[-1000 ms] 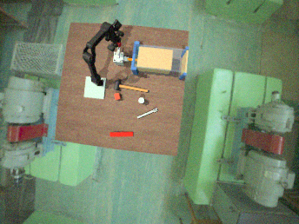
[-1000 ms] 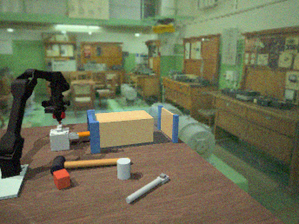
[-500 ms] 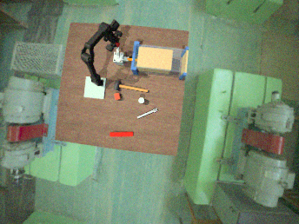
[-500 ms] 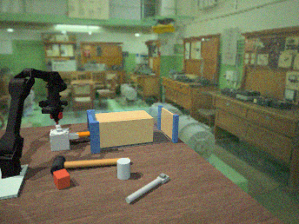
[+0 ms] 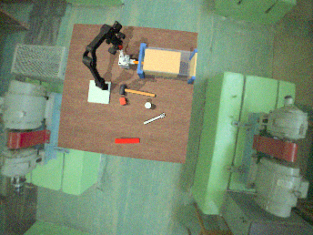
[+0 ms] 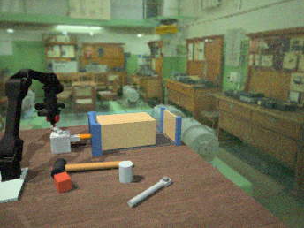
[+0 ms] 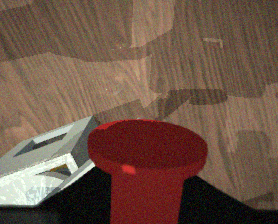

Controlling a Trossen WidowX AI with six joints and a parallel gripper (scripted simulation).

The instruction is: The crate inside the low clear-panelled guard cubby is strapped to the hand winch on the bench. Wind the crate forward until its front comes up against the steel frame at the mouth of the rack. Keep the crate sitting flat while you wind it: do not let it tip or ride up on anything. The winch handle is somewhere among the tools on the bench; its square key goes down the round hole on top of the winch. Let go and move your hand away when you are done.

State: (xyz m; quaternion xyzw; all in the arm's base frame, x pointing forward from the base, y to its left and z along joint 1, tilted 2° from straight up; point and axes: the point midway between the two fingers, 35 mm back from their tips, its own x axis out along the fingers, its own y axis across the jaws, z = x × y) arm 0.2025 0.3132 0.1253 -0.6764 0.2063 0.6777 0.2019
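Right now the winch handle is 1 cm ahead of my gripper tip, 4 cm to the right of it and 1 cm below it. From my gripper tip the other things lie so: red knob 2 cm above; winch 10 cm to the right, 8 cm below; blue steel frame 18 cm ahead, 12 cm to the right, 1 cm below.
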